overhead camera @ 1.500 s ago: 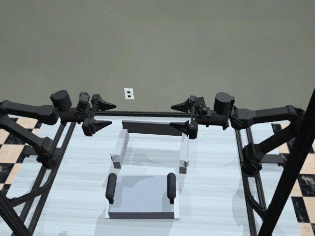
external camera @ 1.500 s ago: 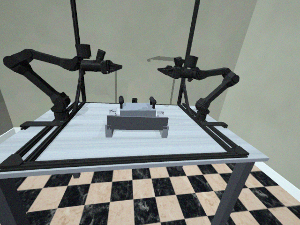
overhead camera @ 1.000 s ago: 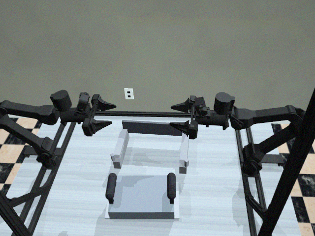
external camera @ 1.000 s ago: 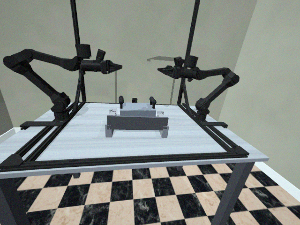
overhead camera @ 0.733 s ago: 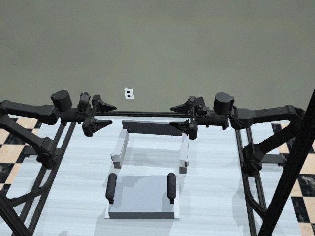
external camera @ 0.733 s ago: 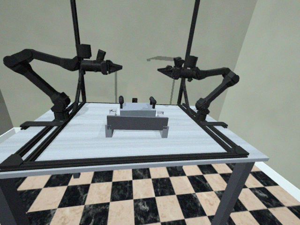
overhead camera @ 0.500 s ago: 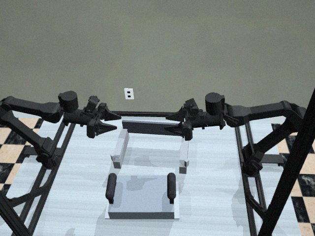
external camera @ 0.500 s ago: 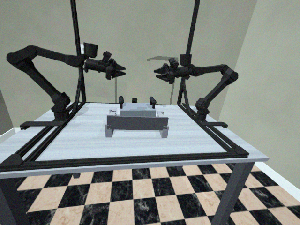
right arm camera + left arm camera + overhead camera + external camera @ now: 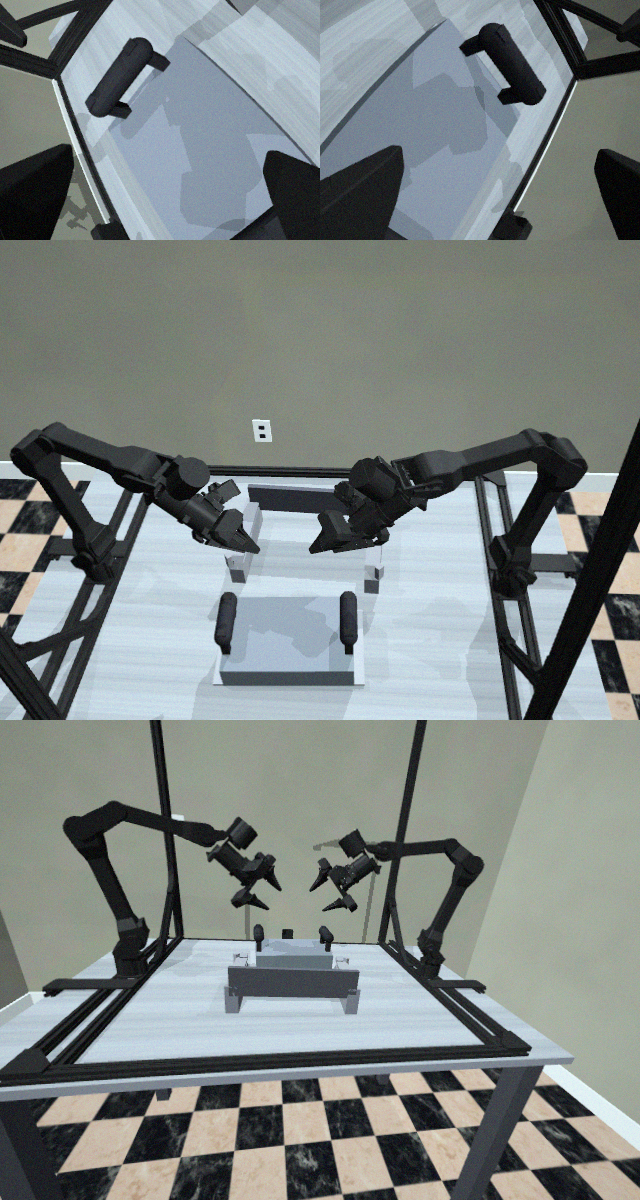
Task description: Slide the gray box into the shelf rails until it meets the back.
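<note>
My left gripper is now 200 mm above the gray box, 90 mm to the left of it and 60 mm past it. The rest, counted from my left hand: dark back plate 280 mm ahead, 170 mm below, 110 mm to the right.
My right gripper is now 70 mm past the gray box, 90 mm to the right of it and 200 mm above it. Round my right hand: dark back plate: 270 mm ahead, 70 mm to the left, 170 mm below.
</note>
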